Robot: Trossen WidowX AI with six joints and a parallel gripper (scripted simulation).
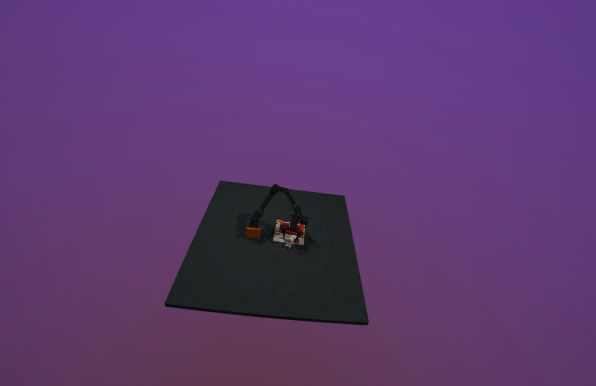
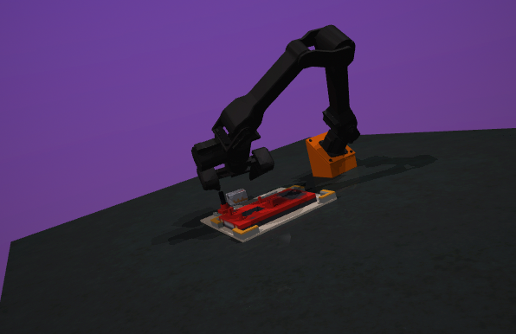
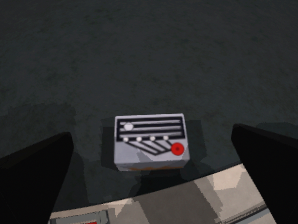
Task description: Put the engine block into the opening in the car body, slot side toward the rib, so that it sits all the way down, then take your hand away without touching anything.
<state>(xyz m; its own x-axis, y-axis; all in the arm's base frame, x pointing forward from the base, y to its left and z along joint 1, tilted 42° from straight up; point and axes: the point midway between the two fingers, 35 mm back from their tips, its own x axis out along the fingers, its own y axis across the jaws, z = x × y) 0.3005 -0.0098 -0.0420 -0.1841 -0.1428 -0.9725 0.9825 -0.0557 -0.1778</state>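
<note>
The engine block lies 40 mm below my gripper tip and 10 mm to the right of it. From my gripper tip the other things lie so: dark upright peg 60 mm to the left, 60 mm ahead, 20 mm below; then cream base plate 150 mm to the left, 40 mm below.
</note>
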